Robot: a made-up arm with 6 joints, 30 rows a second.
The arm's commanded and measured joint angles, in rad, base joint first. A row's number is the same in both.
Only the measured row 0 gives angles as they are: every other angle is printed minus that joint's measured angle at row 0.
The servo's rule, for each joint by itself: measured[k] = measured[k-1] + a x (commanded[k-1-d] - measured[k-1]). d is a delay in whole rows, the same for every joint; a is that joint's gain. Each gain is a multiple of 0.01, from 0.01 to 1. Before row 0 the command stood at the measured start. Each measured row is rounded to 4 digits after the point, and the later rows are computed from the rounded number. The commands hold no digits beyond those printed.
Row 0, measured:
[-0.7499, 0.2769, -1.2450, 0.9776, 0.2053, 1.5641]
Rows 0 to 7, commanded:
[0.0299, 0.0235, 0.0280, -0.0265, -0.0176, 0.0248]
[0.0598, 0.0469, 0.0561, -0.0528, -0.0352, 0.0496]
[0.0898, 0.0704, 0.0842, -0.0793, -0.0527, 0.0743]
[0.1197, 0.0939, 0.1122, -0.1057, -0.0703, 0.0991]
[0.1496, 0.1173, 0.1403, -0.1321, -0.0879, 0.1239]
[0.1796, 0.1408, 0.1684, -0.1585, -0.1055, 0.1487]
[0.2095, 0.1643, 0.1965, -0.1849, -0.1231, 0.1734]
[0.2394, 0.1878, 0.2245, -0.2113, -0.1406, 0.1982]
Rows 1 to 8, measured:
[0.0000, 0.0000, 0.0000, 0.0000, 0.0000, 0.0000]
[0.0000, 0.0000, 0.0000, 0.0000, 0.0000, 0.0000]
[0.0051, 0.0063, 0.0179, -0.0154, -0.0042, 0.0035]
[0.0144, 0.0173, 0.0423, -0.0371, -0.0116, 0.0100]
[0.0272, 0.0316, 0.0691, -0.0616, -0.0215, 0.0190]
[0.0429, 0.0484, 0.0967, -0.0872, -0.0332, 0.0302]
[0.0610, 0.0670, 0.1246, -0.1132, -0.0463, 0.0433]
[0.0812, 0.0869, 0.1526, -0.1395, -0.0605, 0.0581]
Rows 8 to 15, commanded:
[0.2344, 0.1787, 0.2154, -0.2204, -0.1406, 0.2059]
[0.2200, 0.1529, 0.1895, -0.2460, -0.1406, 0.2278]
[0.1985, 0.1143, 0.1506, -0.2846, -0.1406, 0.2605]
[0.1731, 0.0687, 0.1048, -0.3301, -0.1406, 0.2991]
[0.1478, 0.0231, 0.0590, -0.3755, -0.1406, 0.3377]
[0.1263, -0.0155, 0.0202, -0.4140, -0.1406, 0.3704]
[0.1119, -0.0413, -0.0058, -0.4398, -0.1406, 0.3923]
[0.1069, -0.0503, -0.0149, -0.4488, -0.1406, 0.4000]
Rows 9 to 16, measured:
[0.1030, 0.1078, 0.1807, -0.1658, -0.0755, 0.0742]
[0.1262, 0.1294, 0.2087, -0.1922, -0.0911, 0.0916]
[0.1446, 0.1427, 0.2130, -0.2086, -0.1030, 0.1076]
[0.1574, 0.1455, 0.1980, -0.2303, -0.1120, 0.1244]
[0.1644, 0.1371, 0.1677, -0.2618, -0.1189, 0.1435]
[0.1659, 0.1186, 0.1274, -0.3014, -0.1241, 0.1653]
[0.1628, 0.0928, 0.0836, -0.3444, -0.1281, 0.1894]
[0.1566, 0.0636, 0.0430, -0.3848, -0.1311, 0.2147]

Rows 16 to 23, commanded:
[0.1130, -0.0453, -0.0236, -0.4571, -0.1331, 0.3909]
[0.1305, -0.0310, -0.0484, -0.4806, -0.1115, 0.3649]
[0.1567, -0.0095, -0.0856, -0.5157, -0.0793, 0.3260]
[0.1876, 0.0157, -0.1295, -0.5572, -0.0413, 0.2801]
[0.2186, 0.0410, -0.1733, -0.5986, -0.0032, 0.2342]
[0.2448, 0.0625, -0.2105, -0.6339, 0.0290, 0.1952]
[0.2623, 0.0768, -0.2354, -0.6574, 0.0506, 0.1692]
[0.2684, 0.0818, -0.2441, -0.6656, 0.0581, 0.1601]
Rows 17 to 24, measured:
[0.1490, 0.0353, 0.0118, -0.4167, -0.1334, 0.2396]
[0.1418, 0.0122, -0.0053, -0.4353, -0.1351, 0.2621]
[0.1369, -0.0033, -0.0170, -0.4479, -0.1346, 0.2801]
[0.1358, -0.0108, -0.0371, -0.4669, -0.1291, 0.2920]
[0.1394, -0.0104, -0.0681, -0.4952, -0.1171, 0.2968]
[0.1476, -0.0034, -0.1074, -0.5312, -0.0989, 0.2945]
[0.1597, 0.0086, -0.1496, -0.5703, -0.0759, 0.2861]
[0.1742, 0.0232, -0.1886, -0.6072, -0.0507, 0.2734]

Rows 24 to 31, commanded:
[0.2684, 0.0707, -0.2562, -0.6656, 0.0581, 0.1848]
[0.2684, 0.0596, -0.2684, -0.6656, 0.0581, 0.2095]
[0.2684, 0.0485, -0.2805, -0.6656, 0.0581, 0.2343]
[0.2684, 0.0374, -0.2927, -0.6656, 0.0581, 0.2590]
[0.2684, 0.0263, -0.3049, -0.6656, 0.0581, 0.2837]
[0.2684, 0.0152, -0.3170, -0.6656, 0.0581, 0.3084]
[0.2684, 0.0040, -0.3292, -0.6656, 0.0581, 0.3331]
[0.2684, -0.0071, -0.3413, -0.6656, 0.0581, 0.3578]
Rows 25 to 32, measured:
[0.1892, 0.0377, -0.2186, -0.6363, -0.0264, 0.2588]
[0.2027, 0.0496, -0.2349, -0.6533, -0.0061, 0.2450]
[0.2139, 0.0553, -0.2485, -0.6604, 0.0093, 0.2366]
[0.2232, 0.0565, -0.2612, -0.6634, 0.0210, 0.2328]
[0.2309, 0.0543, -0.2736, -0.6647, 0.0299, 0.2330]
[0.2373, 0.0497, -0.2858, -0.6652, 0.0367, 0.2366]
[0.2426, 0.0434, -0.2980, -0.6654, 0.0418, 0.2432]
[0.2470, 0.0358, -0.3102, -0.6655, 0.0457, 0.2523]

